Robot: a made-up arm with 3 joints. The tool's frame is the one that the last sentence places.
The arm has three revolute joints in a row. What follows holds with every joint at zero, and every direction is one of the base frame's. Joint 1 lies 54 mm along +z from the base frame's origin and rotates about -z. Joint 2 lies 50 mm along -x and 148 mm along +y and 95 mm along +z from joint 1 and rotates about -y. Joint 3 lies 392 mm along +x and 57 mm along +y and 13 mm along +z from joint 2 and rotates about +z. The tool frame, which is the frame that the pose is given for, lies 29 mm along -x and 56 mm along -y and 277 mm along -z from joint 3; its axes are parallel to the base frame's.
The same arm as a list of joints. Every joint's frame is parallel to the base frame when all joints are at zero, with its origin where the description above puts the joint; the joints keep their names.
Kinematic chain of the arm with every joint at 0, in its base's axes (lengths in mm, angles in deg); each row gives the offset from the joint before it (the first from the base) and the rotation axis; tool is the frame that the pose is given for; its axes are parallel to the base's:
joint 1: xyz 0 0 54 axis -z
joint 2: xyz -50 148 95 axis -y
joint 3: xyz 392 57 13 axis +z
tool: xyz -29 -56 -277

